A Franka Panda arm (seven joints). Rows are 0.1 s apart.
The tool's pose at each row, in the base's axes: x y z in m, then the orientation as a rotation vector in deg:
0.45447 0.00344 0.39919 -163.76 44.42 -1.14
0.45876 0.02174 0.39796 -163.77 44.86 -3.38
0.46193 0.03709 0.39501 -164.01 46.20 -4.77
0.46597 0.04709 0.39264 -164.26 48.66 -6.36
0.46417 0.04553 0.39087 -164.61 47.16 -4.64
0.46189 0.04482 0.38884 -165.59 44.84 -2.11
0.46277 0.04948 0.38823 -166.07 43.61 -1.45
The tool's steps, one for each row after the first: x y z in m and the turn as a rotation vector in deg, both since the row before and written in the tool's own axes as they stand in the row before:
-0.00545 -0.01744 0.00457 0.25 1.51 0.15
-0.00506 -0.01404 0.00562 -0.35 1.13 0.73
-0.00180 -0.01006 0.00418 -0.66 1.40 1.41
-0.00070 0.00255 0.00135 -0.18 -1.22 -0.93
-0.00158 0.00211 0.00170 -0.72 -1.68 -1.54
-0.00158 -0.00433 0.00129 -0.26 -0.45 -0.84

